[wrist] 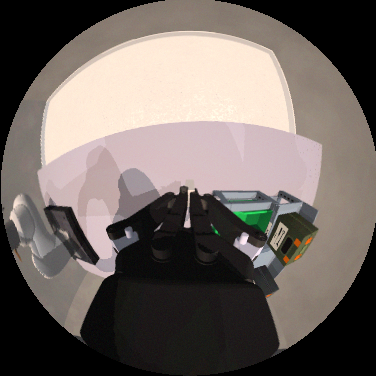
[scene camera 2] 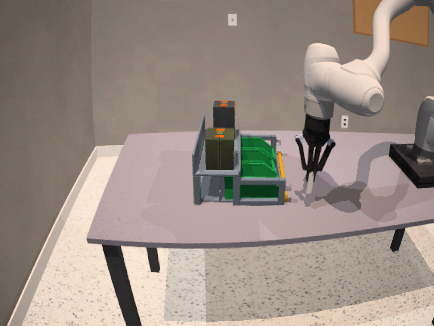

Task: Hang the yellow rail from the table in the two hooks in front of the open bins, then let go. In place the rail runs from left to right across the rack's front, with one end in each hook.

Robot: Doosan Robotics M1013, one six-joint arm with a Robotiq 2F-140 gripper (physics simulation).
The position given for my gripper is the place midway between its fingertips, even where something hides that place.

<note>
In view: my gripper [scene camera 2: 308, 191] and an olive case [scene camera 2: 219, 143].
The olive case is seen too in the wrist view [wrist: 291, 234]. My gripper is seen too in the wrist view [wrist: 189, 185].
</note>
